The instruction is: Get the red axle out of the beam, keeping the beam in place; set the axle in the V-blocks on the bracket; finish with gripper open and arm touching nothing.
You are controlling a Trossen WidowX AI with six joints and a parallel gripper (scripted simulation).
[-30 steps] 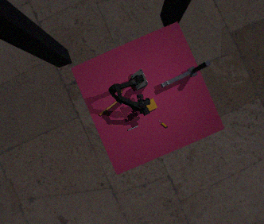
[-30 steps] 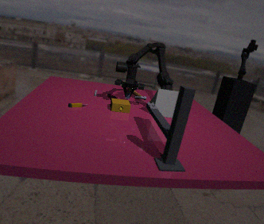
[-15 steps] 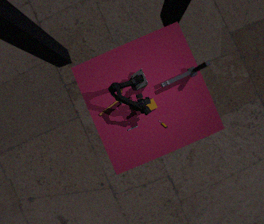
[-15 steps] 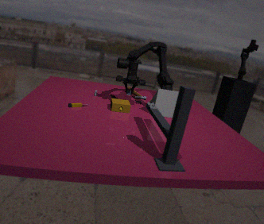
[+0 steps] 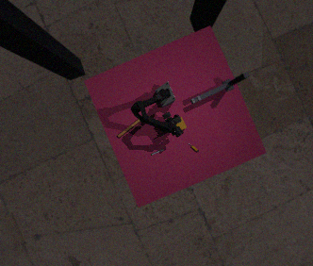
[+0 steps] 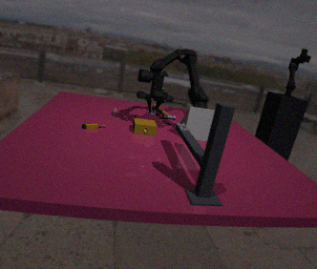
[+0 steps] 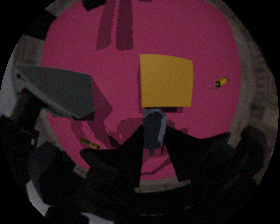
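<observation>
My gripper tip is now 8 cm to the right of the yellow block, 6 cm above it and 3 cm short of it. From my gripper tip the other things lie so: black tool: 28 cm ahead, 14 cm to the left, 8 cm below; then upright peg: 2 cm to the right, 1 cm above.
</observation>
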